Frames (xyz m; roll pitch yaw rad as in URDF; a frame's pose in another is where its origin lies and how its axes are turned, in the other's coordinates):
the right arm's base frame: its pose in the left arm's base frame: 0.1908 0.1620 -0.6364 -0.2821 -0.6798 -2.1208
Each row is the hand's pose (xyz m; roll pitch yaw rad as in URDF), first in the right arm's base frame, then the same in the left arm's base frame.
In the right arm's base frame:
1: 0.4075 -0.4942 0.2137 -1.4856 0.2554 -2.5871
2: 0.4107 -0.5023 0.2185 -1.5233 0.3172 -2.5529
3: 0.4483 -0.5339 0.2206 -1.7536 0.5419 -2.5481
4: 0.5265 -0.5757 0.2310 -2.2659 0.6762 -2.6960
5: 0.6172 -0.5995 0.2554 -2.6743 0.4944 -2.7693
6: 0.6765 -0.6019 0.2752 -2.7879 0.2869 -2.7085
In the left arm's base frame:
1: -0.2161 0.2926 -0.1136 -0.7896 0.6379 1.7915
2: -0.2207 0.2975 -0.1063 -0.7873 0.6630 1.8736
3: -0.2578 0.2939 -0.0742 -0.8675 0.8154 2.0981
4: -0.3142 0.2731 -0.0082 -1.2453 0.9920 2.1611
5: -0.3549 0.2375 0.0722 -1.8732 0.9282 1.8445
6: -0.3698 0.2071 0.1247 -2.1176 0.7362 1.6998

